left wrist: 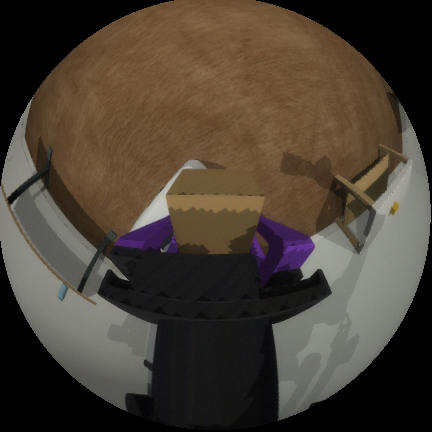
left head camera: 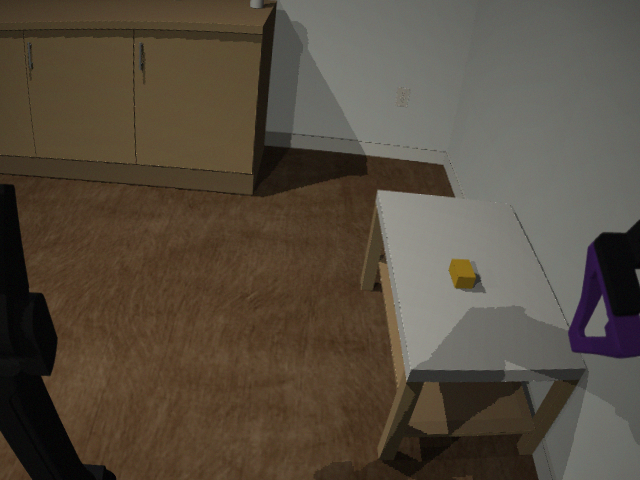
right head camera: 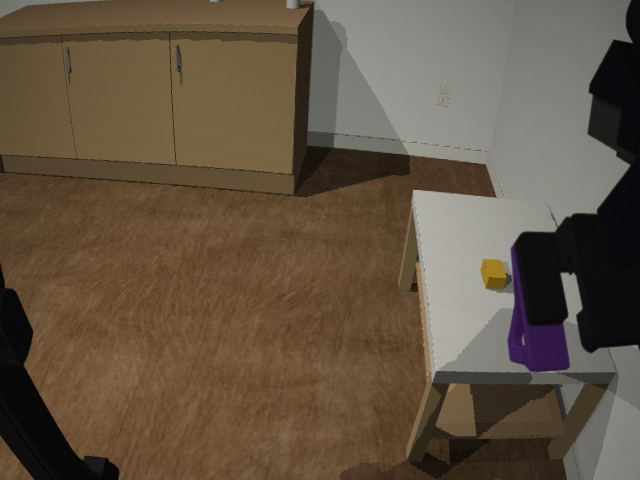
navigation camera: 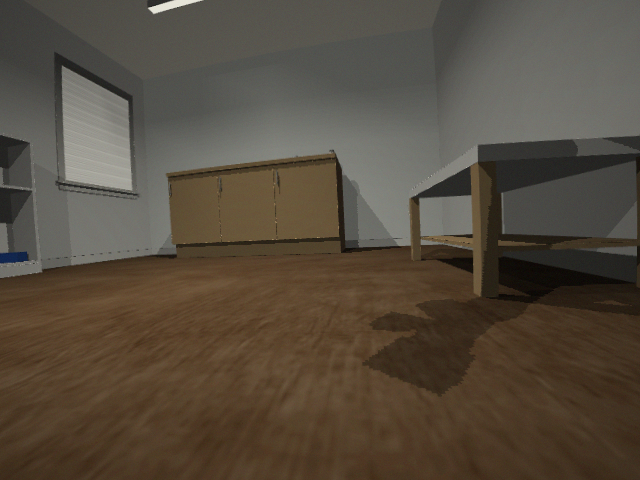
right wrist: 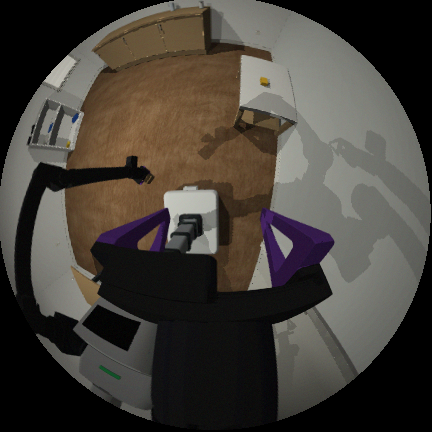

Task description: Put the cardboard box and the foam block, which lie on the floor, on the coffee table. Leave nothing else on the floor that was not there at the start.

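Frame: origin at the left arm's base, x ahead, y left, z up, level; centimetres.
Seen in the pictures: left gripper, fingertip midpoint: (left wrist: 213, 213) (right wrist: 146, 175); right gripper, fingertip midpoint: (left head camera: 625, 336) (right head camera: 579, 345) (right wrist: 214, 212).
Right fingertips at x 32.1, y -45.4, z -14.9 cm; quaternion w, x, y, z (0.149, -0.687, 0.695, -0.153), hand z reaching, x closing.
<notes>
Offsets run from my right fingertips to a thing's top centre.
The coffee table (left head camera: 439, 222) (right head camera: 454, 222) (right wrist: 252, 67) (navigation camera: 516, 151) has a white top and wooden legs. A small yellow block @(dx +109.5, dy -47.8, dz -81.3 cm) (left head camera: 462, 273) (right head camera: 493, 274) (left wrist: 394, 208) (right wrist: 264, 81), apparently the foam block, lies on its top. My left gripper (left wrist: 213, 213) (right wrist: 146, 175) is shut on the tan cardboard box @(dx +12.0, dy +45.4, dz -65.8 cm) (left wrist: 216, 182) (right wrist: 149, 178) and holds it above the floor, left of the table and away from it. My right gripper (right wrist: 214, 212) is open and empty, high above my base; one purple finger overlaps the table in the right head view. The box's underside is hidden.
A long wooden cabinet (left head camera: 196, 103) (right head camera: 232, 103) (right wrist: 182, 37) (navigation camera: 253, 206) stands along the far wall. A white shelf unit (right wrist: 55, 148) (navigation camera: 37, 217) stands at the left. The right wall runs close behind the coffee table. My white base (right wrist: 192, 200) is below the right gripper.
</notes>
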